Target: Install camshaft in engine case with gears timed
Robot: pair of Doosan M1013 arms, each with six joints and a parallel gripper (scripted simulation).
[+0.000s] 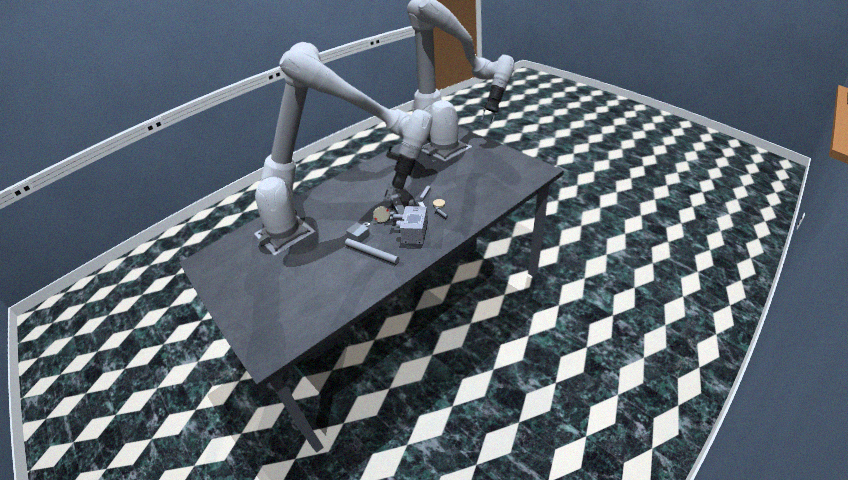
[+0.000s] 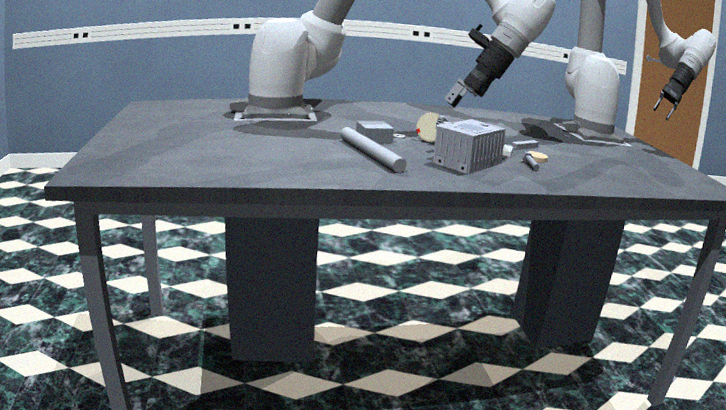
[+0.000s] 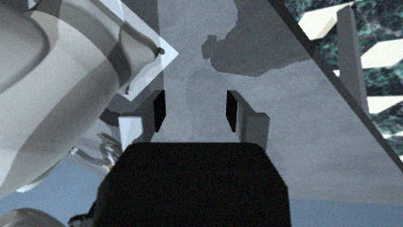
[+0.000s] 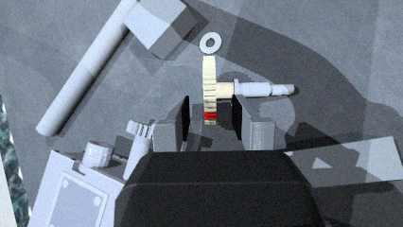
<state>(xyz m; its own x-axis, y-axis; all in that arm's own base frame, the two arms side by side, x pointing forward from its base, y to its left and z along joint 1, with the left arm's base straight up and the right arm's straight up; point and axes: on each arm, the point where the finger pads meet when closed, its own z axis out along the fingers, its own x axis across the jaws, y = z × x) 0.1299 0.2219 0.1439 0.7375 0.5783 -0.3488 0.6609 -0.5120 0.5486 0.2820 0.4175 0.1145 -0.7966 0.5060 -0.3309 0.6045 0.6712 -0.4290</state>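
My right gripper is now 7 cm short of the small crank gear, 5 cm to the left of it and 5 cm above it. Also, from my right hand: grey block (1 cm ahead, 19 cm to the right, 10 cm below); then washer (3 cm behind, 12 cm to the right, 11 cm below); then small pin (15 cm ahead, 16 cm to the left, 10 cm below).
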